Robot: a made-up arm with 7 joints.
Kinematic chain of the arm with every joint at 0, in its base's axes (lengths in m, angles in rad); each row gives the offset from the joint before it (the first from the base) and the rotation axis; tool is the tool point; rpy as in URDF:
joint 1: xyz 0 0 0 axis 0.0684 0.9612 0.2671
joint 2: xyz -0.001 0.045 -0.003 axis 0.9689 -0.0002 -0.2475
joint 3: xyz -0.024 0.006 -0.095 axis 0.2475 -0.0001 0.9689
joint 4: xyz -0.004 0 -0.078 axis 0.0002 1 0
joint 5: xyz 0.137 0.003 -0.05 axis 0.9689 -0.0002 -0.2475
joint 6: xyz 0.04 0 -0.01 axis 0.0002 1 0
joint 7: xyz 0.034 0 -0.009 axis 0.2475 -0.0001 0.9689
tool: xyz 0 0 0 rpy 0 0.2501 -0.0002
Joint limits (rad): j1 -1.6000..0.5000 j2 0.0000..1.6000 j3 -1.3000..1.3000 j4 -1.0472..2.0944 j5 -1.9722..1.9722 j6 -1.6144..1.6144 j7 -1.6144..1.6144
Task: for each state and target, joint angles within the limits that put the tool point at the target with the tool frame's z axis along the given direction. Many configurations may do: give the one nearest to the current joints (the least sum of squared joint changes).
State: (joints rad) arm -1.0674 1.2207 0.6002 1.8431 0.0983 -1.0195 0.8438
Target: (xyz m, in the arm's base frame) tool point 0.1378 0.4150 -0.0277 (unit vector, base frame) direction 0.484 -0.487 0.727
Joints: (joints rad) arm -0.8799 1.4042 0.4643 1.6051 0.2191 -0.4186 0.8438
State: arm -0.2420 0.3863 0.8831 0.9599 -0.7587 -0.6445 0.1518
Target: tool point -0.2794 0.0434 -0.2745 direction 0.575 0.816 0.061
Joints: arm 0.4735 0.0288 0.5716 1.7794 -0.4728 -0.6223 0.1518
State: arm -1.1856 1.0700 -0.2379 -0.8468 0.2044 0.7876 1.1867
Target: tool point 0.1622 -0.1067 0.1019 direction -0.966 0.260 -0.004
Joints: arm -1.4651 0.4335 -0.6377 -0.4940 -0.0165 -0.0441 1.1867
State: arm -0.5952 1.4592 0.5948 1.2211 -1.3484 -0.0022 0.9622
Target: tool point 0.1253 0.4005 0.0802 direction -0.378 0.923 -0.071
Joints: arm -0.8782 1.4674 1.0959 1.1802 -1.9659 0.8259 0.9621
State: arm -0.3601 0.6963 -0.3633 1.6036 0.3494 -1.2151 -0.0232
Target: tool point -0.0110 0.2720 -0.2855 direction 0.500 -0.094 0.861
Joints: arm -0.3639 0.7462 0.5634 2.0942 -0.3146 -1.1874 -0.0232
